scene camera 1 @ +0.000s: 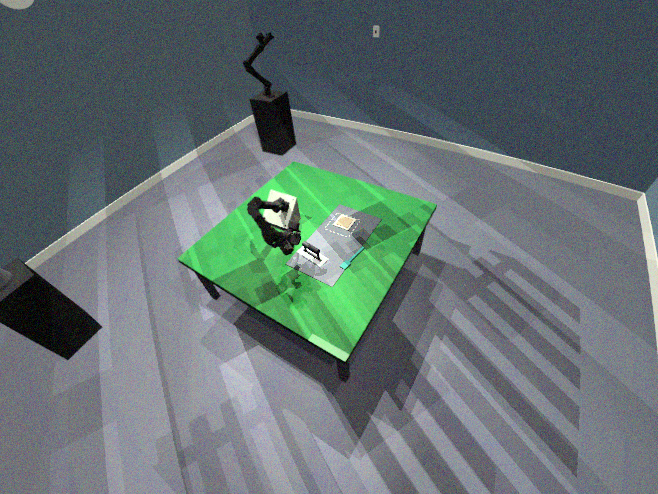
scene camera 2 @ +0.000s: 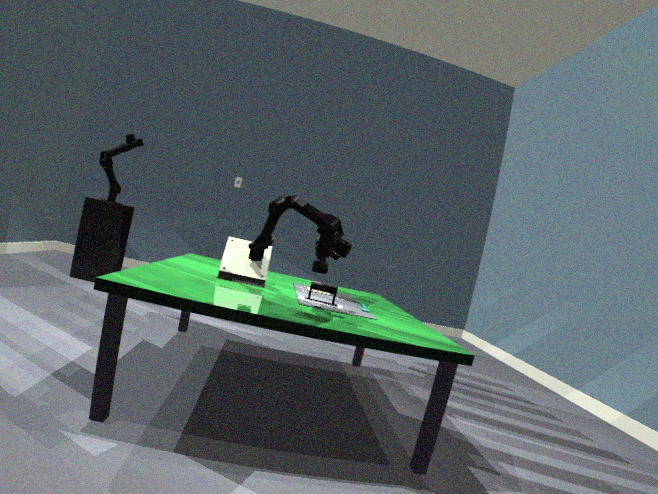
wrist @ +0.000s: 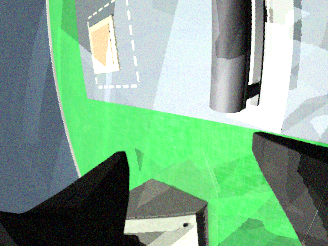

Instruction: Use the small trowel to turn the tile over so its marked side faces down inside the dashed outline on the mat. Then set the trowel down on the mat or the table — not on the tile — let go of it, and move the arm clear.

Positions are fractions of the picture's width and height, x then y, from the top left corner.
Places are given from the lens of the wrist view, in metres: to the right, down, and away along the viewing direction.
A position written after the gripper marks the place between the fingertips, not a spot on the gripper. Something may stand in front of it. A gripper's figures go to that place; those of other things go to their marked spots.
gripper (wrist: 0.59, 0.62): 0.01, 0.01, 0.10
tile (wrist: 0.32, 0.23): -0.13, -0.14, 0.44
grey mat (wrist: 0.53, 0.22): 0.01, -0.10, 0.30
The marked spots on the grey mat and the tile are 0.20 m apart.
